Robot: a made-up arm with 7 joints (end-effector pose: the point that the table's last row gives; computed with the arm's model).
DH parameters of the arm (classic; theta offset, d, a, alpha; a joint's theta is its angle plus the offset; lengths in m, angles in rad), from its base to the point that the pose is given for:
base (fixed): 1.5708 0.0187 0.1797 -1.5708
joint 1: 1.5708 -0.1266 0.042 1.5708
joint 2: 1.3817 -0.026 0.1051 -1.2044
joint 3: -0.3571 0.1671 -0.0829 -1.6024
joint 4: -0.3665 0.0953 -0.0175 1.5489
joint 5: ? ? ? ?
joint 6: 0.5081 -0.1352 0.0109 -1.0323
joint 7: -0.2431 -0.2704 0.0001 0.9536
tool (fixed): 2.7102 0.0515 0 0
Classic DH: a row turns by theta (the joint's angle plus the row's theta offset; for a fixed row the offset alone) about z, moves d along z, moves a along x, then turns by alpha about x.
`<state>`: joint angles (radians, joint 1 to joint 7).
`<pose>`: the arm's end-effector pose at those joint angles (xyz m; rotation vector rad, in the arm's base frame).
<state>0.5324 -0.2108 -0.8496 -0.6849 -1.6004 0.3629 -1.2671</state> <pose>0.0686 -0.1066 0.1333 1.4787 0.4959 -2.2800</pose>
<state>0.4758 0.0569 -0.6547 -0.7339 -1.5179 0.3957 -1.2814</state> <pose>0.1359 -0.0727 0.1031 0.9976 0.7471 -2.5115</pose>
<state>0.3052 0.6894 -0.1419 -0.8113 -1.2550 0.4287 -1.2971</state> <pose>0.2017 0.0435 -0.0749 -0.2223 1.7013 -2.4760</pose>
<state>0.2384 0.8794 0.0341 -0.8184 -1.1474 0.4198 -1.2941</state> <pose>0.1846 0.1069 -0.1236 -0.5716 2.0590 -2.2373</pose>
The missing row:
joint 5: 0.1071 0.1099 -0.1218 -0.7711
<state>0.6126 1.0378 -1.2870 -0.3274 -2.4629 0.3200 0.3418</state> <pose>-0.0074 0.1423 0.4375 1.5360 1.2349 1.7992</pose>
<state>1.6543 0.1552 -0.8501 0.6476 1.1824 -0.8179 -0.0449</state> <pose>0.1193 0.2359 -0.2380 -1.3377 -0.4134 -0.7070</pose>
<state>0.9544 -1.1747 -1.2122 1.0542 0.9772 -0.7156 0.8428</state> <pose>0.0749 0.3001 -0.0859 -0.2310 -2.2967 0.5683</pose>
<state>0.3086 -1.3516 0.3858 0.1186 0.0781 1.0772 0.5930</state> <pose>0.0100 0.1609 -0.1697 -0.4249 -1.0333 1.9332</pose>
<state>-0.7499 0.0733 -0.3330 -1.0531 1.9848 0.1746 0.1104</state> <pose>-0.1081 -0.1952 0.1989 2.4157 0.2560 1.6598</pose>
